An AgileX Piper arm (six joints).
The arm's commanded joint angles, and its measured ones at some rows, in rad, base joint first. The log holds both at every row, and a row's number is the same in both.
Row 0, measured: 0.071 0.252 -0.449 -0.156 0.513 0.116
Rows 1 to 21, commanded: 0.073 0.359 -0.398 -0.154 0.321 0.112; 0.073 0.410 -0.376 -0.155 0.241 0.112; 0.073 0.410 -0.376 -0.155 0.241 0.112; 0.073 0.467 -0.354 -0.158 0.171 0.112; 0.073 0.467 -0.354 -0.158 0.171 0.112; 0.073 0.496 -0.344 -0.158 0.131 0.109; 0.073 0.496 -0.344 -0.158 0.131 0.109; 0.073 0.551 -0.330 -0.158 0.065 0.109; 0.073 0.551 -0.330 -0.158 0.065 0.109; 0.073 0.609 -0.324 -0.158 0.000 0.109; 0.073 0.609 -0.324 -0.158 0.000 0.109; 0.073 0.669 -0.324 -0.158 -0.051 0.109; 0.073 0.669 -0.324 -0.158 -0.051 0.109; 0.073 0.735 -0.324 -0.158 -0.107 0.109; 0.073 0.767 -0.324 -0.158 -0.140 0.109; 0.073 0.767 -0.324 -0.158 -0.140 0.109; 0.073 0.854 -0.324 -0.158 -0.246 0.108; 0.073 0.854 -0.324 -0.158 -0.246 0.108; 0.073 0.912 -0.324 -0.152 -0.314 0.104; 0.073 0.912 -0.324 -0.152 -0.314 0.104; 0.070 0.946 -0.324 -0.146 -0.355 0.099
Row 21, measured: 0.071 0.878 -0.325 -0.153 -0.234 0.115
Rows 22 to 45, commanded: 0.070 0.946 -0.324 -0.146 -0.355 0.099; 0.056 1.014 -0.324 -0.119 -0.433 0.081; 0.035 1.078 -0.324 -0.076 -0.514 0.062; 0.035 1.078 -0.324 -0.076 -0.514 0.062; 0.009 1.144 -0.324 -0.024 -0.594 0.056; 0.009 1.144 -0.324 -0.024 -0.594 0.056; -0.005 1.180 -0.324 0.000 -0.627 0.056; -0.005 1.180 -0.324 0.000 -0.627 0.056; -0.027 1.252 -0.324 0.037 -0.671 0.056; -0.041 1.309 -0.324 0.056 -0.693 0.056; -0.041 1.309 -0.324 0.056 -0.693 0.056; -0.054 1.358 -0.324 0.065 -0.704 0.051; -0.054 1.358 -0.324 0.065 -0.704 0.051; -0.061 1.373 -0.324 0.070 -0.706 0.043; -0.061 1.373 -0.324 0.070 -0.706 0.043; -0.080 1.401 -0.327 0.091 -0.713 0.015; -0.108 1.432 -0.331 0.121 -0.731 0.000; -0.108 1.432 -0.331 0.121 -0.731 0.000; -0.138 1.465 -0.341 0.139 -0.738 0.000; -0.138 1.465 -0.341 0.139 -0.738 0.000; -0.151 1.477 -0.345 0.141 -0.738 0.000; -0.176 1.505 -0.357 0.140 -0.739 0.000; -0.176 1.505 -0.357 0.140 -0.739 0.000; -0.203 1.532 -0.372 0.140 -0.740 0.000
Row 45, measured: -0.173 1.506 -0.349 0.136 -0.718 0.011
